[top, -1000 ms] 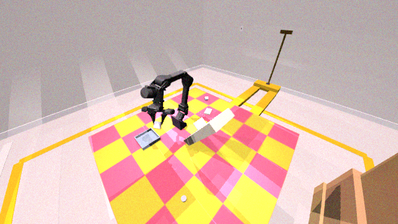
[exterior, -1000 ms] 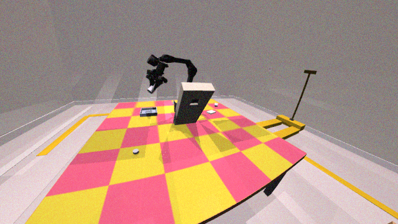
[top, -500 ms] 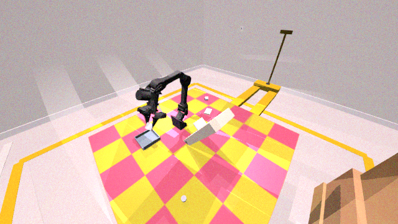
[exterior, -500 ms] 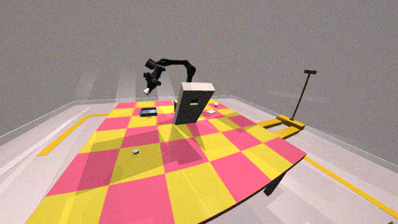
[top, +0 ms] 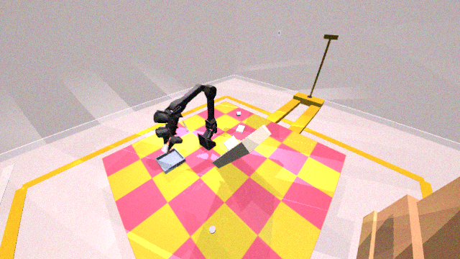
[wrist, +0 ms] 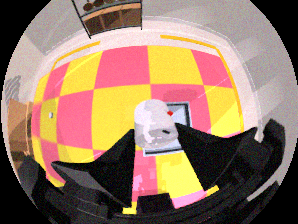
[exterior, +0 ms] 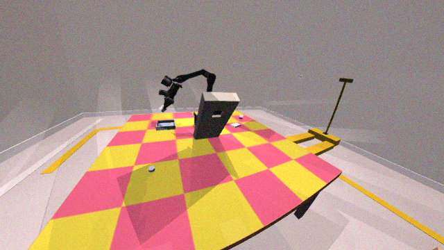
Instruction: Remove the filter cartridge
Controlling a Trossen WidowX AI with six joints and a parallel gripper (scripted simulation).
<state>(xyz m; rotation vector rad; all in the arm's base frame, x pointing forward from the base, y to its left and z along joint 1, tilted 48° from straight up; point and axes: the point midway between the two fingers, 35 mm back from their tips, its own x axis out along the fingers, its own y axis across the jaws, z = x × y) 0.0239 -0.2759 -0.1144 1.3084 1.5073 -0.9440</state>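
Right now the grey tray is 5 cm behind my gripper tip and 16 cm below it. Round my gripper tip: flat white block: 4 cm ahead, 62 cm to the left, 17 cm below; then service panel: 30 cm ahead, 30 cm to the left, 1 cm above; then round filter cartridge: right at my gripper tip.
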